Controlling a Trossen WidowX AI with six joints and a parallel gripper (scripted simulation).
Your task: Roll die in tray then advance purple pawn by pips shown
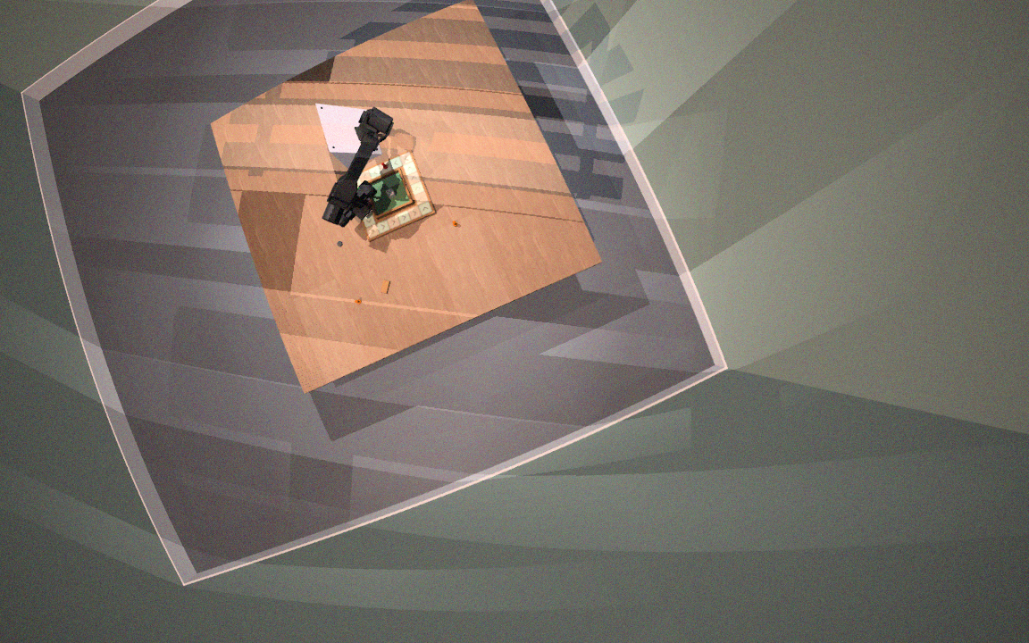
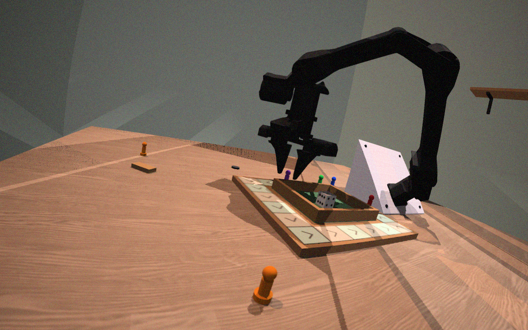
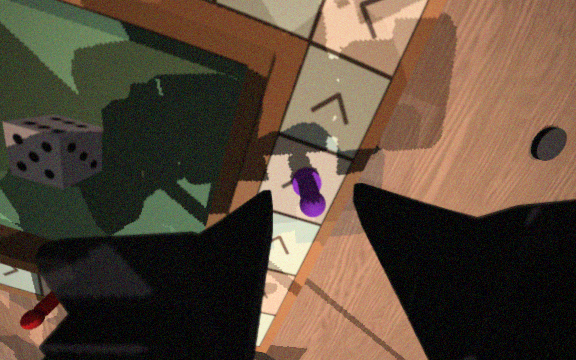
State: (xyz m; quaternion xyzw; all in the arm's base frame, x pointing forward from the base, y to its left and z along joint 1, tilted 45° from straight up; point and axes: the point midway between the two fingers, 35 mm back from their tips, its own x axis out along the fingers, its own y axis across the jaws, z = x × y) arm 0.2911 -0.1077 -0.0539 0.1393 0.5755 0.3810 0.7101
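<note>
Now: the green pawn 10 cm behind my gripper tip and 1 cm to the left of it. The rest, counted from my gripper tip: purple pawn: right at my gripper tip; then white die: 2 cm behind, 13 cm to the left; then blue pawn: 14 cm behind, 1 cm to the left.
</note>
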